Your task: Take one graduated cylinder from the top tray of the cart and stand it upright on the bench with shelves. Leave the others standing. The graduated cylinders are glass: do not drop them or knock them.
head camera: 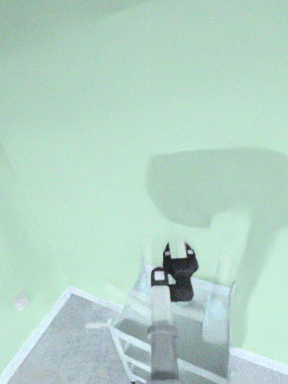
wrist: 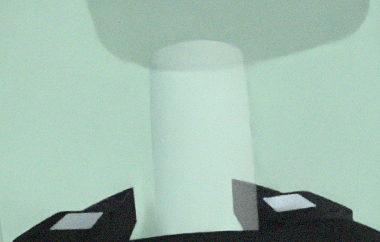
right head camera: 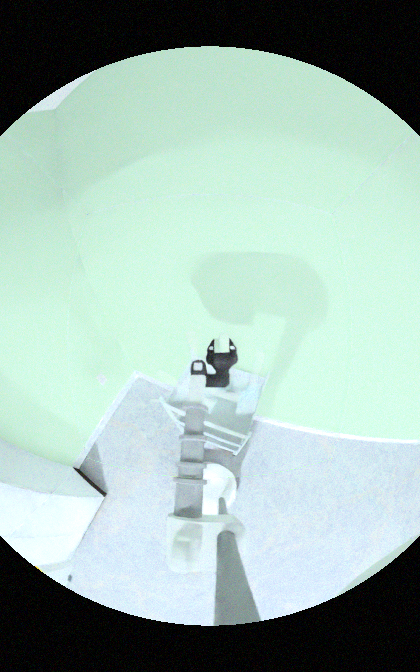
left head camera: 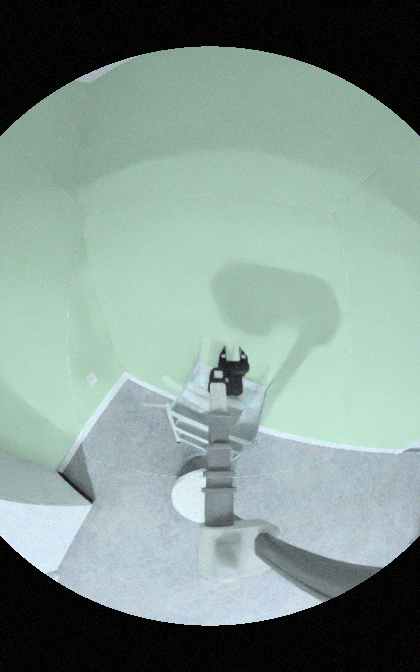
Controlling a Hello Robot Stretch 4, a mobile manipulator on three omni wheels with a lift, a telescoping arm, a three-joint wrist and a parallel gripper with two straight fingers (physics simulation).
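Where they show: gripper, fingertip midpoint: (head camera: 176, 243) (wrist: 183, 200) (left head camera: 231, 347); robot's base, link origin: (left head camera: 200, 494).
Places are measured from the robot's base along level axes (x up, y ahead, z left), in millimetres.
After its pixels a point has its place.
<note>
The cart (head camera: 130, 338) {y 412, x 678, z 127 mm} (left head camera: 189, 419) {y 400, x 687, z 96 mm} stands by the green wall. My gripper (head camera: 177, 244) {y 698, x 890, z -85 mm} (left head camera: 233, 350) {y 698, x 890, z -85 mm} (right head camera: 221, 341) (wrist: 183, 200) {y 698, x 890, z -85 mm} is open above its top tray (head camera: 192, 340) {y 418, x 635, z -117 mm}. A clear graduated cylinder (head camera: 177, 251) {y 618, x 928, z -79 mm} (wrist: 200, 125) {y 613, x 944, z -93 mm} stands upright between the fingers, nearer the right finger in the wrist view; its base is hidden. Another cylinder (head camera: 146, 255) {y 632, x 896, z 50 mm} stands at the back left, and one (head camera: 216, 320) {y 490, x 640, z -237 mm} stands at the right. A pale tube (head camera: 122, 294) {y 550, x 748, z 165 mm} slants across the tray's left edge and looks tipped over. A second pale tube end (head camera: 97, 325) {y 742, x 16, z 481 mm} juts out left of the cart. The bench with shelves cannot be made out.
The green wall (head camera: 100, 150) {y 827, x 1304, z 211 mm} is close behind the cart and carries my arm's shadow. A white-topped block (left head camera: 40, 527) (right head camera: 35, 520) stands at lower left. A white round object (left head camera: 187, 495) {y -1, x 187, z 96 mm} (right head camera: 221, 487) is below my arm, on the near side of the cart.
</note>
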